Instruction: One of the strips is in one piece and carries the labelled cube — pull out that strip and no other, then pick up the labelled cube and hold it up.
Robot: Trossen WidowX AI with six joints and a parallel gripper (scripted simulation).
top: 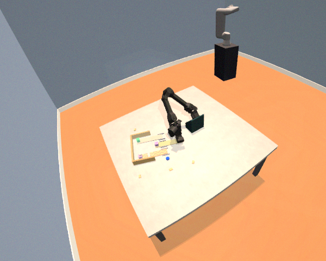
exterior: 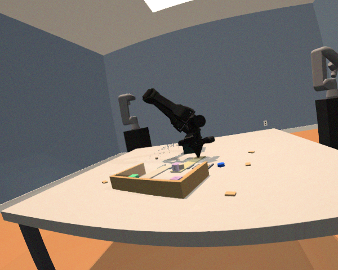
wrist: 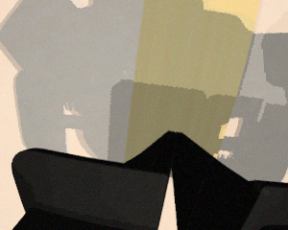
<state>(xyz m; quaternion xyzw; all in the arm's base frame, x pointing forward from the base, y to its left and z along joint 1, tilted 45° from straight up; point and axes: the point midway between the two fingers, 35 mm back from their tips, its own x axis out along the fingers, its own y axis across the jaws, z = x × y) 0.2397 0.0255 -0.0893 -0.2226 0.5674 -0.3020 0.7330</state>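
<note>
Right now my gripper tip is 9 cm short of the pale yellow strip and 2 cm to the left of it. The rest, counted from my gripper tip: blue disc (17 cm ahead, 14 cm to the left).
</note>
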